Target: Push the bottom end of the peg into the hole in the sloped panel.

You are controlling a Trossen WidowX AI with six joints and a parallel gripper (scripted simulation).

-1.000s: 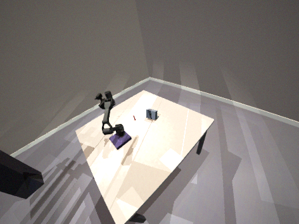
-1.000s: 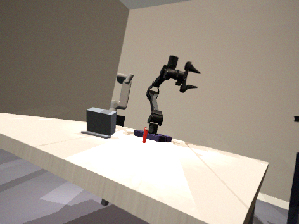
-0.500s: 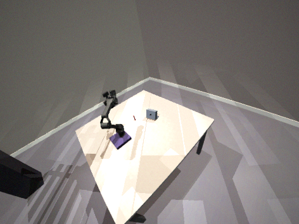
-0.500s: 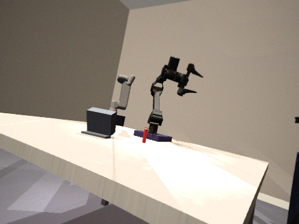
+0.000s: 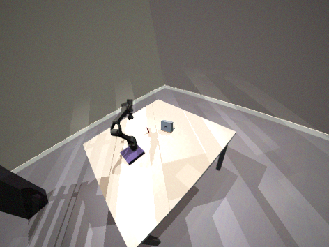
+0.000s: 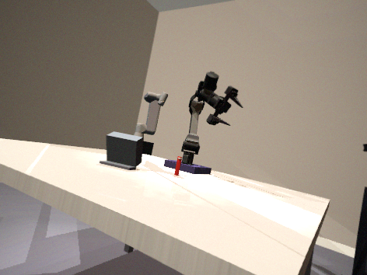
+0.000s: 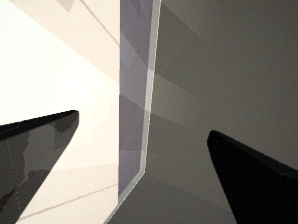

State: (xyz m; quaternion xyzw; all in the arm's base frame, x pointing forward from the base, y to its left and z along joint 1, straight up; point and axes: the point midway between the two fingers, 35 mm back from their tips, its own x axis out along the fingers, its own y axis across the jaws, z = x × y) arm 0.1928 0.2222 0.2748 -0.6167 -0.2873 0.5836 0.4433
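The red peg is 240 mm below my gripper tip, 190 mm to the right of it and 70 mm ahead of it. Also, from my gripper tip: sloped panel (370 mm to the right, 230 mm below, 210 mm ahead).
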